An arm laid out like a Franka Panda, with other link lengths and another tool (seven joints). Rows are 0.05 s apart.
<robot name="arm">
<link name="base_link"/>
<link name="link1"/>
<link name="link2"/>
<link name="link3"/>
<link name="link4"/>
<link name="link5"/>
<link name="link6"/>
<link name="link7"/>
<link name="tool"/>
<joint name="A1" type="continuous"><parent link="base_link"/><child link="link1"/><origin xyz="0 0 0.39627" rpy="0 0 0"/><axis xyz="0 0 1"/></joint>
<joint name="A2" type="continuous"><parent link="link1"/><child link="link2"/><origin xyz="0 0 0" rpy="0 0 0"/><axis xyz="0 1 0"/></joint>
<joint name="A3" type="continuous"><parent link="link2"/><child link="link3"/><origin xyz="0 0 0.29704" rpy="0 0 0"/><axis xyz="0 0 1"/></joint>
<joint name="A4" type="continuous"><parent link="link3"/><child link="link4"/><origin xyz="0.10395 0 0" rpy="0 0 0"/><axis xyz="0 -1 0"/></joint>
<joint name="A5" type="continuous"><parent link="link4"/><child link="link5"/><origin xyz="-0.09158 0 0.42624" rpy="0 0 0"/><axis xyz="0 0 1"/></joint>
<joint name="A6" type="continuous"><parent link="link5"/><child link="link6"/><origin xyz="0 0 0" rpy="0 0 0"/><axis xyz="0 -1 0"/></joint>
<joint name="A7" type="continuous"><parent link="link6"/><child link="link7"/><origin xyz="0.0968 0 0" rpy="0 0 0"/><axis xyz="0 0 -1"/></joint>
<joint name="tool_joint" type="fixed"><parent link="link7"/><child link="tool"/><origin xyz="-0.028 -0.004 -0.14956" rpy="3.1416 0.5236 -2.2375"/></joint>
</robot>
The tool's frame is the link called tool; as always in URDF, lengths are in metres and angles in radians. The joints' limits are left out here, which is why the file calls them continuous.
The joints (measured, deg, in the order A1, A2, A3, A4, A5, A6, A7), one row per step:
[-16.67 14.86 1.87 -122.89 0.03 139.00 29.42]
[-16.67 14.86 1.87 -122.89 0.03 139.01 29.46]
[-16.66 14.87 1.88 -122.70 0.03 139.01 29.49]
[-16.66 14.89 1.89 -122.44 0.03 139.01 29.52]
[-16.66 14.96 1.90 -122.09 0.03 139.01 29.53]
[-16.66 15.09 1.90 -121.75 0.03 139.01 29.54]
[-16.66 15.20 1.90 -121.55 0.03 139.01 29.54]
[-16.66 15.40 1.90 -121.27 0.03 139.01 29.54]
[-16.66 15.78 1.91 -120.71 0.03 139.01 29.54]
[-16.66 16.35 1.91 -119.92 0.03 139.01 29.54]
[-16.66 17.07 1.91 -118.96 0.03 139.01 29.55]
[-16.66 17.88 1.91 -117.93 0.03 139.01 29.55]
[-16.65 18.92 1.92 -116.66 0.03 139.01 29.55]
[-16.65 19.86 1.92 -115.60 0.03 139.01 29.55]
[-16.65 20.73 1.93 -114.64 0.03 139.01 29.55]
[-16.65 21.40 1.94 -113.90 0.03 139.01 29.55]
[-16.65 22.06 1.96 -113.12 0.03 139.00 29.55]
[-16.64 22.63 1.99 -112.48 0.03 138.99 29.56]
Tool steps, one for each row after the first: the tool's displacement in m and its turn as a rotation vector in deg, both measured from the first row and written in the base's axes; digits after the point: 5 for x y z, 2 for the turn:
[0.00004 0.00001 0.00001 0.00 -0.01 -0.04]
[0.00136 -0.00012 0.00133 -0.04 -0.18 -0.05]
[0.00309 -0.00047 0.00307 -0.10 -0.42 -0.07]
[0.00530 -0.00095 0.00497 -0.17 -0.69 -0.08]
[0.00728 -0.00148 0.00616 -0.22 -0.89 -0.09]
[0.00836 -0.00177 0.00650 -0.24 -0.98 -0.09]
[0.00976 -0.00215 0.00649 -0.25 -1.06 -0.09]
[0.01264 -0.00280 0.00667 -0.28 -1.24 -0.09]
[0.01656 -0.00386 0.00655 -0.32 -1.46 -0.10]
[0.02123 -0.00510 0.00607 -0.36 -1.69 -0.12]
[0.02611 -0.00642 0.00511 -0.39 -1.91 -0.13]
[0.03203 -0.00778 0.00341 -0.42 -2.15 -0.12]
[0.03671 -0.00904 0.00113 -0.42 -2.27 -0.13]
[0.04088 -0.01004 -0.00121 -0.41 -2.37 -0.14]
[0.04407 -0.01079 -0.00304 -0.41 -2.44 -0.14]
[0.04751 -0.01149 -0.00449 -0.41 -2.55 -0.13]
[0.05031 -0.01177 -0.00602 -0.39 -2.62 -0.11]

